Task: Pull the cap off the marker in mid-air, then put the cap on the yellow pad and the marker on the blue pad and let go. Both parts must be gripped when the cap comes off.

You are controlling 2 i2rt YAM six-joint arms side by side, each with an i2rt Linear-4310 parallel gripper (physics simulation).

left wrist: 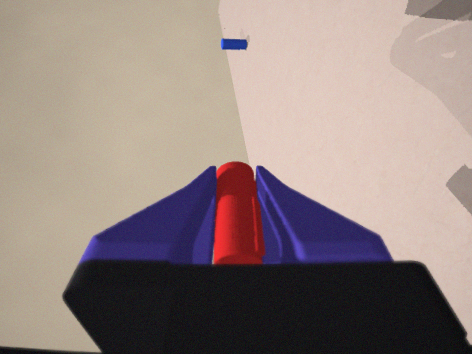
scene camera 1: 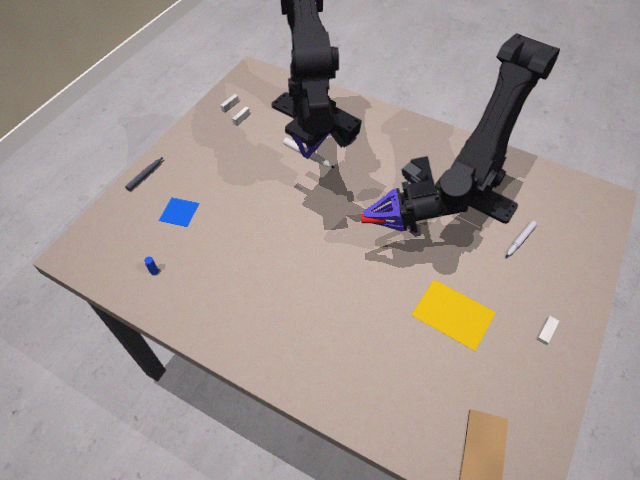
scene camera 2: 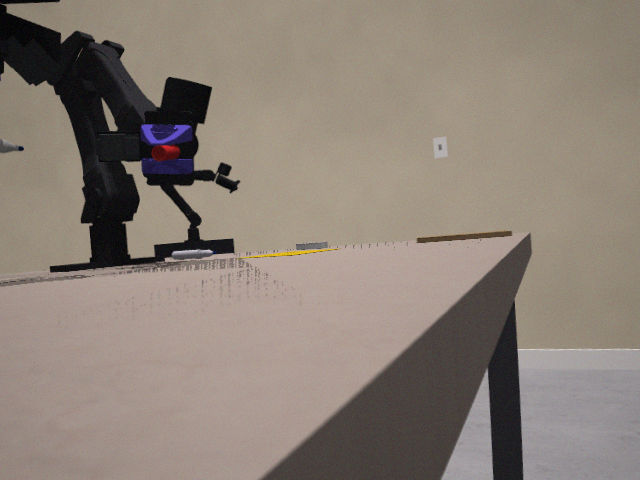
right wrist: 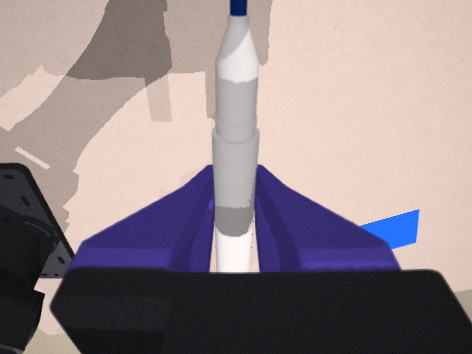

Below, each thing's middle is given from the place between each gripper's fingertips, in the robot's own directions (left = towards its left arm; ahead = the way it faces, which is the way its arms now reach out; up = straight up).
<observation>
Right now my left hand is 10 mm past the red cap (left wrist: 238, 239), 20 mm to the right of it and 10 mm below it. Round my left hand: blue pad (scene camera 1: 179, 212) (160 mm ahead, 430 mm to the right, 140 mm below); yellow pad (scene camera 1: 459, 317) (10 mm ahead, 240 mm to the left, 140 mm below).
I see the red cap 22 cm to the left of my right hand and 6 cm ahead of it. Round my right hand: blue pad: 23 cm to the right, 23 cm ahead, 14 cm below; then yellow pad: 44 cm to the left, 14 cm below, 8 cm ahead.
</observation>
